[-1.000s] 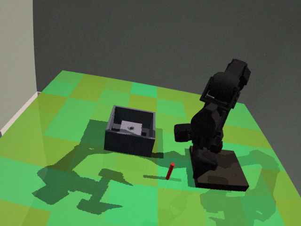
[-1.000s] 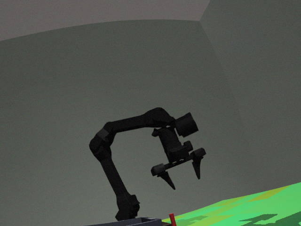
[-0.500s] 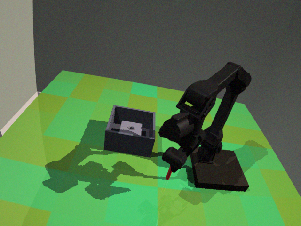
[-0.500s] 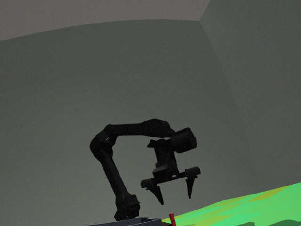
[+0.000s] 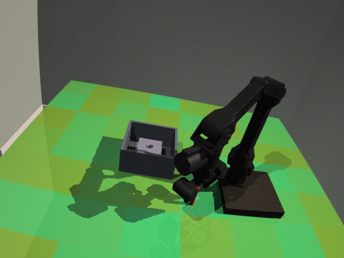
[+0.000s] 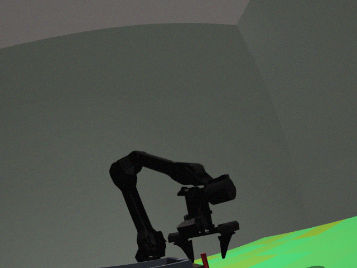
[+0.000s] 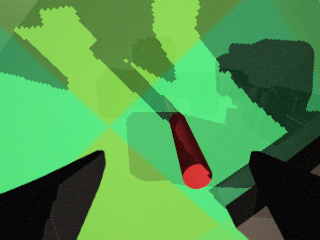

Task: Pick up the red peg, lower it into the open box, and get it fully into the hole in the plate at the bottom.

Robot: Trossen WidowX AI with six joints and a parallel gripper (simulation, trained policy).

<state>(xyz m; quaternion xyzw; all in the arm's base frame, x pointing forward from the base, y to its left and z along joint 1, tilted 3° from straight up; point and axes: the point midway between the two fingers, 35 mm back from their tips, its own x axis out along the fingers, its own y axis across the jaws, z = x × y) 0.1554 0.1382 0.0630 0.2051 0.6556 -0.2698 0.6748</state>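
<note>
Now: the red peg 1 cm to the right of my gripper tip and 1 cm below it. Also, from my gripper tip: dark box 19 cm to the right, 17 cm ahead, 3 cm below; grey plate 19 cm to the right, 17 cm ahead, 1 cm below.
</note>
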